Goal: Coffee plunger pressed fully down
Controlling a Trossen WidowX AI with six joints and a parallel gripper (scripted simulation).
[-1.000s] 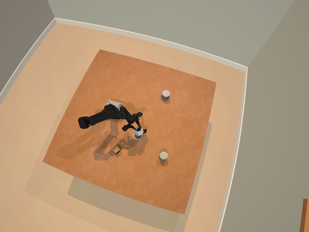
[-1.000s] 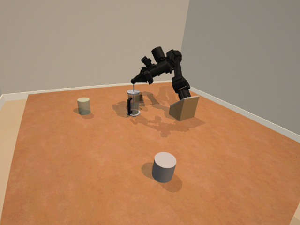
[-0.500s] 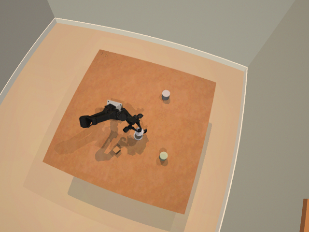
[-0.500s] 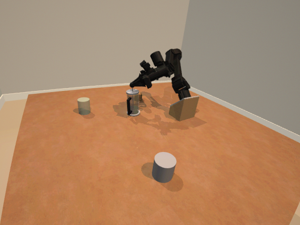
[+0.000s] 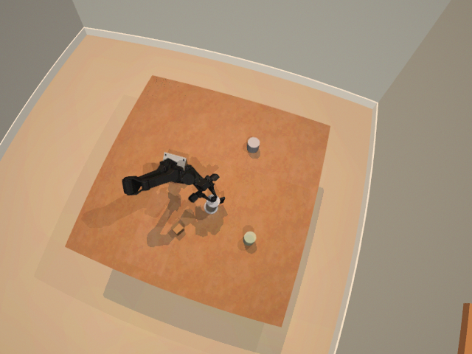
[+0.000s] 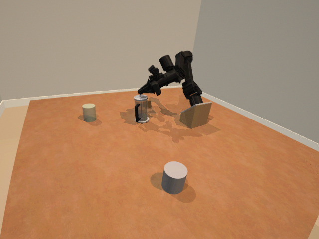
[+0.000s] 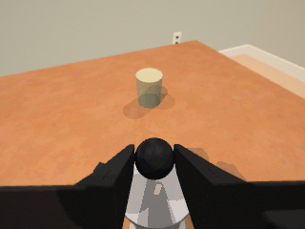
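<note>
Right now my gripper tip is 10 mm past the glass coffee press, 10 mm to the right of it and 90 mm above it. From my gripper tip the other things lie so: small brown box (130 mm behind, 190 mm to the right, 140 mm below); then grey cylinder (40 mm ahead, 450 mm to the left, 140 mm below).
</note>
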